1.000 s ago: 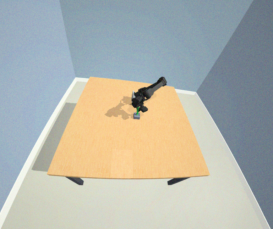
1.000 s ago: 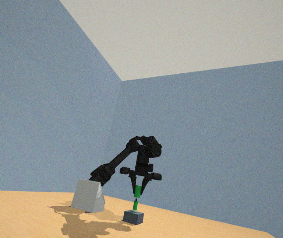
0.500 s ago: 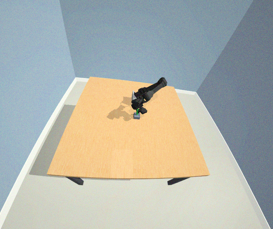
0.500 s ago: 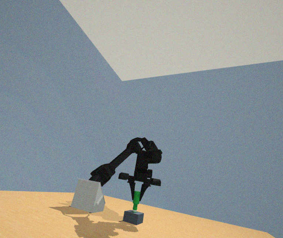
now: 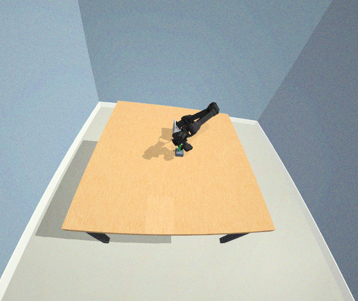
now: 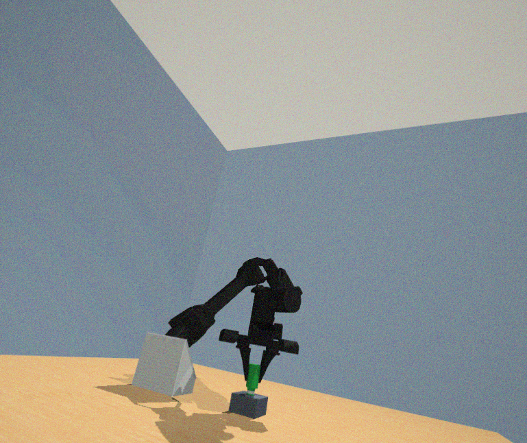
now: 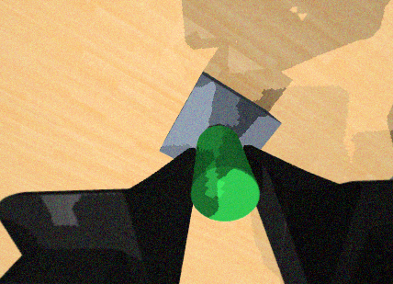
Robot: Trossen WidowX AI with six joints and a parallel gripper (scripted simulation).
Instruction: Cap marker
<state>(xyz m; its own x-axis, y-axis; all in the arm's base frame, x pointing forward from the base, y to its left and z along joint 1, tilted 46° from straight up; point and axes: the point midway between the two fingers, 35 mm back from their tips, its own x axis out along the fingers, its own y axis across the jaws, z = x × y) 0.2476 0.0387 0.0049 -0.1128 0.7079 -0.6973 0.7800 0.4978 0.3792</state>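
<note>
Right now the green cap is 10 mm above my gripper tip. Also, from my gripper tip: grey holder block: 40 mm below.
</note>
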